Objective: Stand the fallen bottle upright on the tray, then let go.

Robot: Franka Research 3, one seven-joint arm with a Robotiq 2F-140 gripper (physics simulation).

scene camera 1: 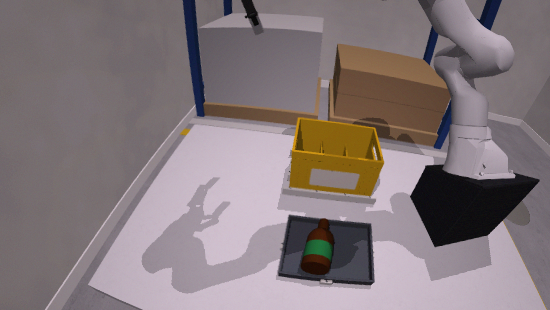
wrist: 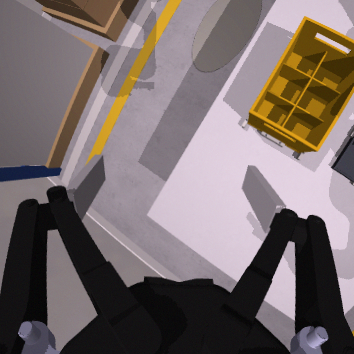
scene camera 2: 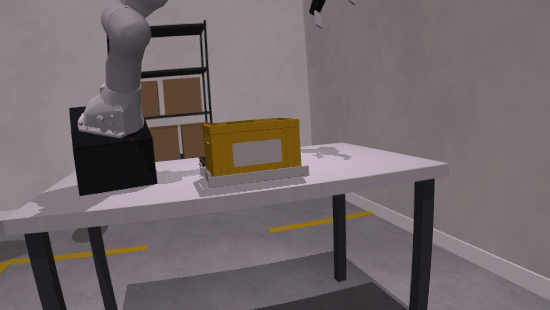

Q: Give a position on a pale rail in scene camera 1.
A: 300, 192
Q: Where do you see a pale rail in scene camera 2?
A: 248, 177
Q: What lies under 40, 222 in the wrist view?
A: My gripper.
